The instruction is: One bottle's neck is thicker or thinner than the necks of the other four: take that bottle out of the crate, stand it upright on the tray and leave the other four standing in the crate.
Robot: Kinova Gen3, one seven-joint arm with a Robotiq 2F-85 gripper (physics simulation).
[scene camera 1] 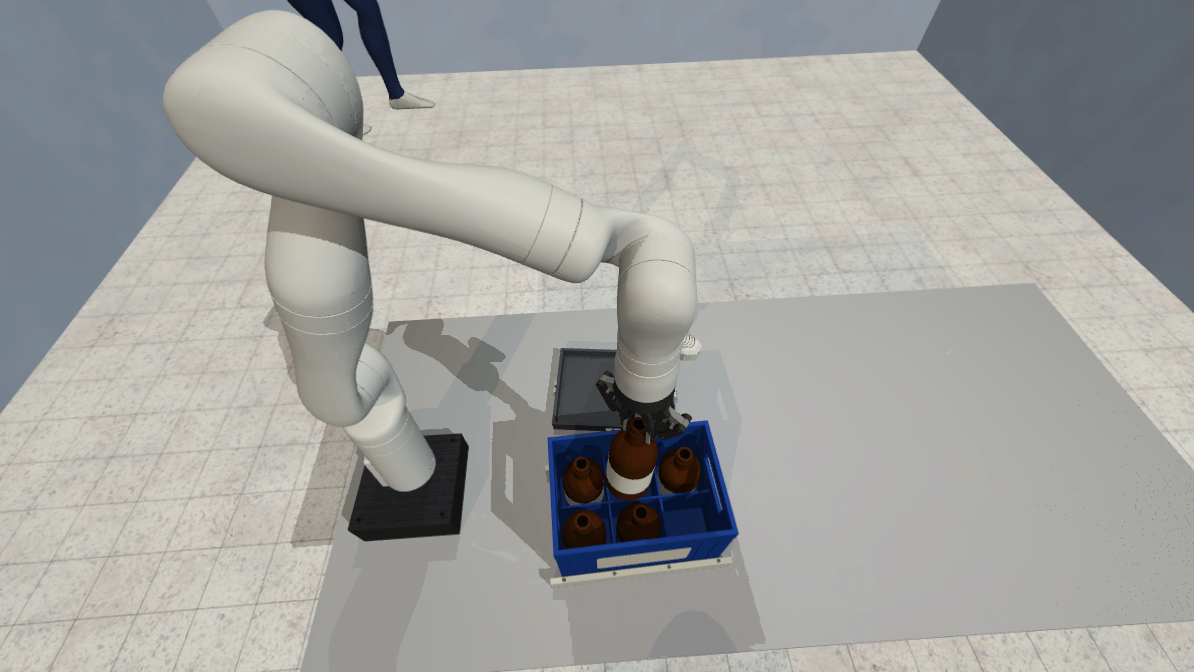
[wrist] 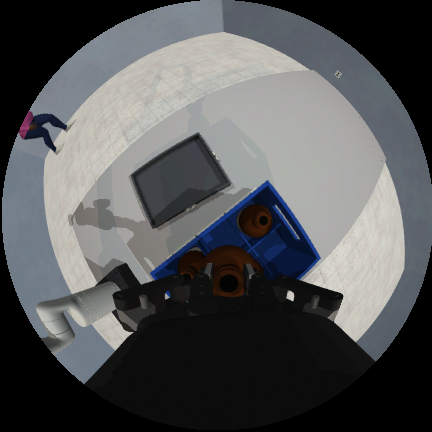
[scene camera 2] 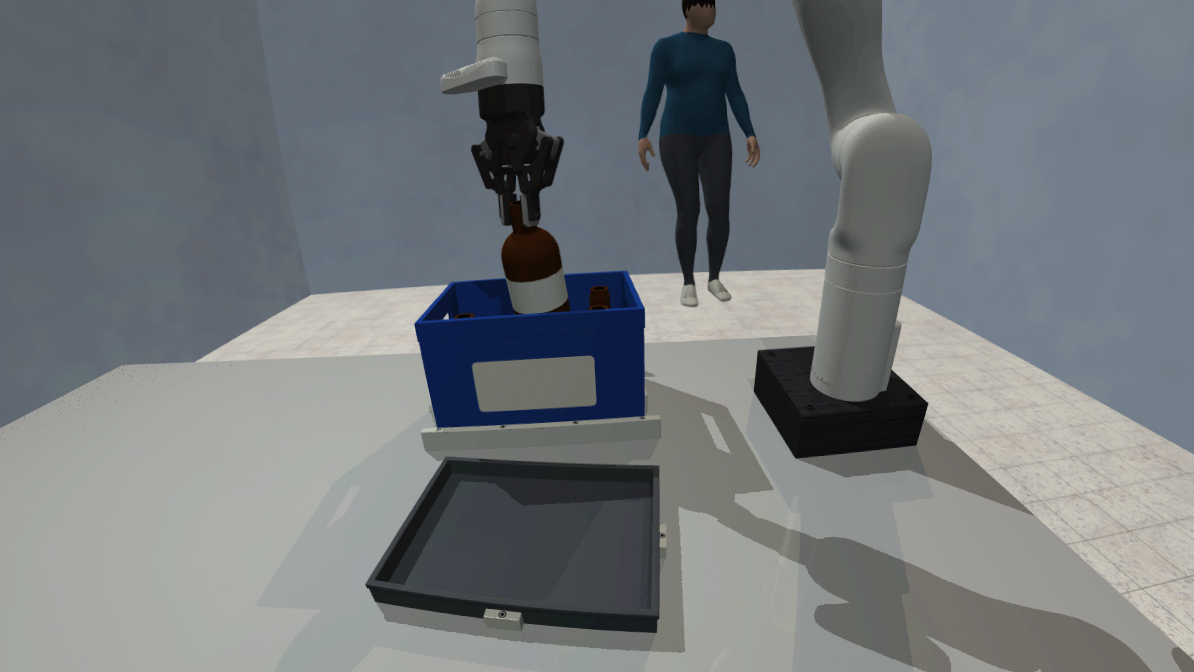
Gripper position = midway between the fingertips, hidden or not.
In view: the gripper (scene camera 2: 520,225) and a dark tray (scene camera 1: 578,405).
The gripper also shows in scene camera 1 (scene camera 1: 639,432) and in the wrist view (wrist: 228,271).
